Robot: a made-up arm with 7 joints.
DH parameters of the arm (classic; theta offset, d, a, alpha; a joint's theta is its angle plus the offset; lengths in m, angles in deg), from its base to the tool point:
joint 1: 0 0.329 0 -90
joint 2: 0 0 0 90
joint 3: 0 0.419 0.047 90
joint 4: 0 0 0.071 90
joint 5: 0 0.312 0 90
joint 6: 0 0 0.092 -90
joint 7: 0 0.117 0 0
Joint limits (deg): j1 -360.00..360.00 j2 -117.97..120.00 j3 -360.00..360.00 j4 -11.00..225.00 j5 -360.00..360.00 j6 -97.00..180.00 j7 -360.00..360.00
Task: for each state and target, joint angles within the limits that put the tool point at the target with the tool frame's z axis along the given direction. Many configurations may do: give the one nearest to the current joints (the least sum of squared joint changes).
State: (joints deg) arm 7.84 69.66 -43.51 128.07 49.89 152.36 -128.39
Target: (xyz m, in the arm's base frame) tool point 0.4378 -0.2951 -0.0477 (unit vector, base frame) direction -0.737 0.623 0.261
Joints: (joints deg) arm -25.57 108.92 -43.34 153.13 33.62 157.06 -128.39
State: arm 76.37 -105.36 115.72 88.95 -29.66 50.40 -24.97
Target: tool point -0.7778 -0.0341 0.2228 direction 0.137 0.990 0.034
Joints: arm 27.65 -91.86 109.56 139.77 -16.67 87.26 -24.97
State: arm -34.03 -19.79 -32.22 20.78 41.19 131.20 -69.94
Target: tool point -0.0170 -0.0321 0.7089 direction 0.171 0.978 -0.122
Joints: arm -36.83 -48.70 -32.67 51.34 60.60 142.07 -69.94
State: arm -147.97 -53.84 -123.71 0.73 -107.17 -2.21 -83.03
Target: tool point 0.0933 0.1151 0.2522 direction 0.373 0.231 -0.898
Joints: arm -177.16 -22.18 -135.48 4.39 -150.34 42.75 -83.03
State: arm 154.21 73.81 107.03 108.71 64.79 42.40 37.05
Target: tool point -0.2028 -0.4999 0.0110 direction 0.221 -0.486 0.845
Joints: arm 189.03 120.00 64.21 84.77 57.23 76.99 37.05
